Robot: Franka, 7 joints.
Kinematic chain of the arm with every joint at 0, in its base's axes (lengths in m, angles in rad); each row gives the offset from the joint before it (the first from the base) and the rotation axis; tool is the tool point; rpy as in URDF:
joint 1: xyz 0 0 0.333 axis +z
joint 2: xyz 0 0 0 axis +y
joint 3: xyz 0 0 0.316 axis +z
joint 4: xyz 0.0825 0 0 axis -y
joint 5: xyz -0.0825 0 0.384 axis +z
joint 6: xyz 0 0 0 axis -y
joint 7: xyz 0.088 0 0 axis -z
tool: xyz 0 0 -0.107 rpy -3.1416 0 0
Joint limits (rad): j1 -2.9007..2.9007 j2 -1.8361..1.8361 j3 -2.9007..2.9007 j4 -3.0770..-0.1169 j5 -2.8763..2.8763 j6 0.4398..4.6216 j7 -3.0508..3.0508
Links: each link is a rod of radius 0.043 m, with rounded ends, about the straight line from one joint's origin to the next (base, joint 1, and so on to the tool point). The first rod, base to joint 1, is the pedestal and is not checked.
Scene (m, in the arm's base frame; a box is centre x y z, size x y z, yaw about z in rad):
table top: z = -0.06
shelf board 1: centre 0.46 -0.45 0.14 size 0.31 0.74 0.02 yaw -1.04
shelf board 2: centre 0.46 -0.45 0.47 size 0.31 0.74 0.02 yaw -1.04
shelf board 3: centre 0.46 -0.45 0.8 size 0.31 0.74 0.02 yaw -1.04
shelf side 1: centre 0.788 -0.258 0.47 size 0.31 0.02 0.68 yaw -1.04
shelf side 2: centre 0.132 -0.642 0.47 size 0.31 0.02 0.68 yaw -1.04
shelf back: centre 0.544 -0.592 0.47 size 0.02 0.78 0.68 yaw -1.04
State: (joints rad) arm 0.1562 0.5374 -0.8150 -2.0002 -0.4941 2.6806 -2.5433
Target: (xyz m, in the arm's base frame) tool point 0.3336 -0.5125 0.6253
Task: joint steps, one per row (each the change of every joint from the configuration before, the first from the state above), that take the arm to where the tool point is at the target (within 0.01 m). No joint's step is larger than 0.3 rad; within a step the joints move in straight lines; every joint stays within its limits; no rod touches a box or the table.
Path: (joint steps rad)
1: 0.0400 -0.2289 0.0624 -0.2098 -0.0030 -0.0591 0.0000
2: 0.0400 -0.2290 0.0624 -0.2097 -0.0030 -0.0591 0.0000
3: 0.0400 -0.2289 0.0624 -0.2098 -0.0030 -0.0590 0.0000
4: -0.1340 -0.2426 0.0274 -0.0005 -0.0041 0.0155 0.0000
5: -0.1340 -0.2427 0.0273 -0.0004 -0.0041 0.0154 0.0000
6: -0.1340 -0.2426 0.0274 -0.0005 -0.0041 0.0155 0.0000
7: -0.1340 -0.2426 0.0274 -0.0005 -0.0041 0.0155 0.0000
8: 0.0585 0.2787 -0.1188 0.1988 0.0085 0.0379 0.0000
9: 0.0586 0.2787 -0.1188 0.1987 0.0086 0.0378 0.0000
10: 0.0585 0.2786 -0.1188 0.1988 0.0086 0.0378 0.0000
11: 0.0585 0.2787 -0.1189 0.1988 0.0085 0.0378 0.0000

